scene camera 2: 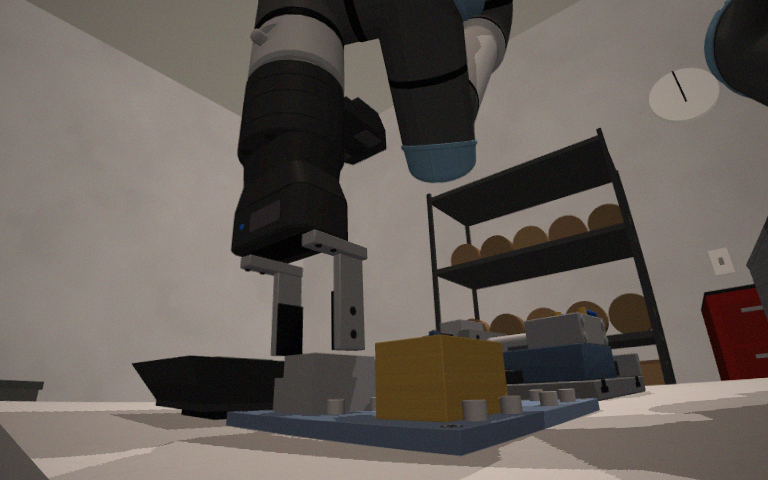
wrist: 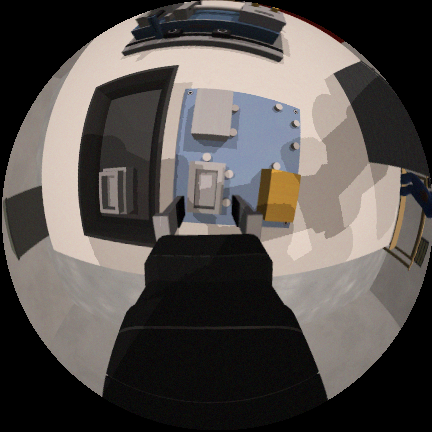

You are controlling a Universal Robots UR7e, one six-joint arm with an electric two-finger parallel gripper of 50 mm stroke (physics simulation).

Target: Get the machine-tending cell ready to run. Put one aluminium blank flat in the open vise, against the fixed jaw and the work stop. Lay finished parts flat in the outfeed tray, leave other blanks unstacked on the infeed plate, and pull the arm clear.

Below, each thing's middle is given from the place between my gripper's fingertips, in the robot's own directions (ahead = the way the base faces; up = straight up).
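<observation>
Blue infeed plate [scene camera 2: 361, 427]: 6 cm to the right of my hand, 3 cm behind it, 4 cm below it. Measured from my hand as well, the black outfeed tray [scene camera 2: 190, 379] is 13 cm ahead, 5 cm to the right and 2 cm below, while the orange block [scene camera 2: 420, 379] is 2 cm to the right, 8 cm behind and 2 cm below.
</observation>
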